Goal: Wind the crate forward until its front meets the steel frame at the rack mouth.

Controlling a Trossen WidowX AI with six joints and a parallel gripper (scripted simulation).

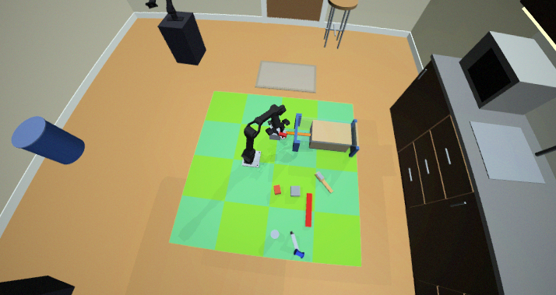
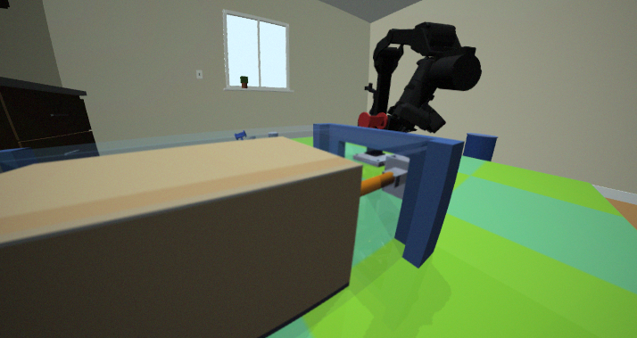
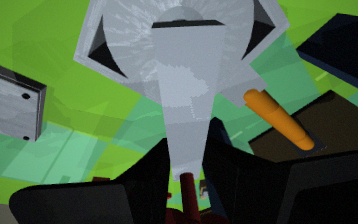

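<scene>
Right now the red-knobbed crank handle is 2 cm above my gripper tip. The rest, counted from my gripper tip: blue steel frame 11 cm ahead, 6 cm to the left; grey winch 6 cm behind, 4 cm to the left, 8 cm below; red knob 2 cm ahead, 2 cm to the right, 5 cm above.
</scene>
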